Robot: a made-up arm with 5 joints.
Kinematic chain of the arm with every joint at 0, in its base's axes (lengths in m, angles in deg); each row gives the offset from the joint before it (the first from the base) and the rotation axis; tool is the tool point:
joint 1: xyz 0 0 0.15 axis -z
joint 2: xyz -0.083 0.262 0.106 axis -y
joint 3: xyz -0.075 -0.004 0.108 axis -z
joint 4: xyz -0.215 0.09 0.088 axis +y
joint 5: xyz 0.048 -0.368 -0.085 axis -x
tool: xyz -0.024 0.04 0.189
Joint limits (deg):
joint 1: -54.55..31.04
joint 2: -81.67..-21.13
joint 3: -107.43..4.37
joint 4: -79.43..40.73
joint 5: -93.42..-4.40
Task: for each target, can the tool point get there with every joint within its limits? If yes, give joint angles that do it. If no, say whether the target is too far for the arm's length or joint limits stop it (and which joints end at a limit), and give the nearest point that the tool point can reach.
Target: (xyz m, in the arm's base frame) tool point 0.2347 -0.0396 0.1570
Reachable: yes | joints -35.38 -72.65 -53.32 -32.96 -75.28
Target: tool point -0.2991 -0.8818 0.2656
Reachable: no: joint limits stop it (at a limit: joint 2, joint 3, joint 4, joint 5) | nearest point -0.1293 -0.3813 0.5083 | short by 0.582 m
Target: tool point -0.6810 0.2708 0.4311
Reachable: no: joint limits stop it (at a limit: joint 1, joint 2, joint 3, joint 4, joint 5) | nearest point -0.4022 0.0181 0.5083 | short by 0.384 m
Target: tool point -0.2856 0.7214 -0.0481
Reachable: no: joint limits stop it (at a limit: joint 1, joint 3, joint 5) | nearest point -0.0209 0.4035 0.0154 | short by 0.418 m
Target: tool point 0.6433 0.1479 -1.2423
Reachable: no: too far | nearest point 0.2874 0.1193 -0.1283 | short by 1.170 m
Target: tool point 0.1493 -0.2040 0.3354
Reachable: yes | joints 23.13 -27.97 -61.60 -34.67 -75.29
